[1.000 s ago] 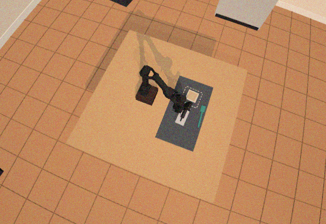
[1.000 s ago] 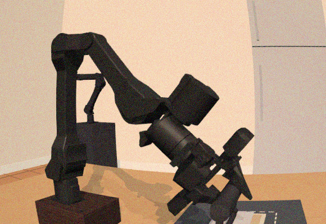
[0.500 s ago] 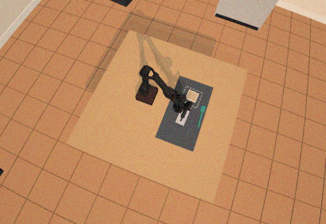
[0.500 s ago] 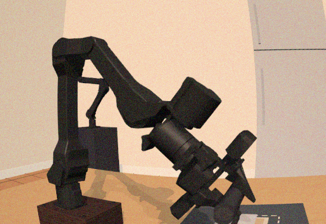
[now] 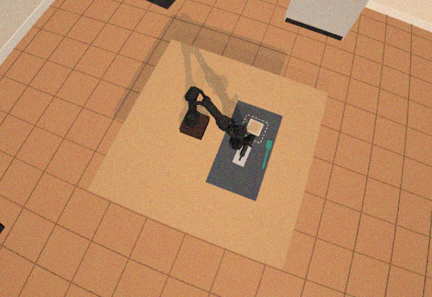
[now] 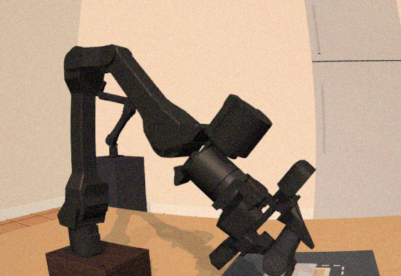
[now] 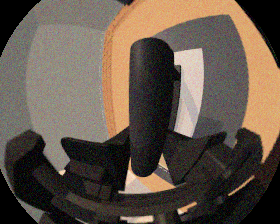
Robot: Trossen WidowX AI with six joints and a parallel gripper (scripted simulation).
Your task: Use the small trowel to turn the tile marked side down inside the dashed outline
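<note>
Right now my gripper tip is 15 cm above the dark grey mat, 4 cm to the right of it and 2 cm past it. From my gripper tip the other things lie so: tile (20 cm to the left, 13 cm below, 4 cm behind); then teal long-handled tool (13 cm below, 11 cm ahead, 8 cm to the left).
</note>
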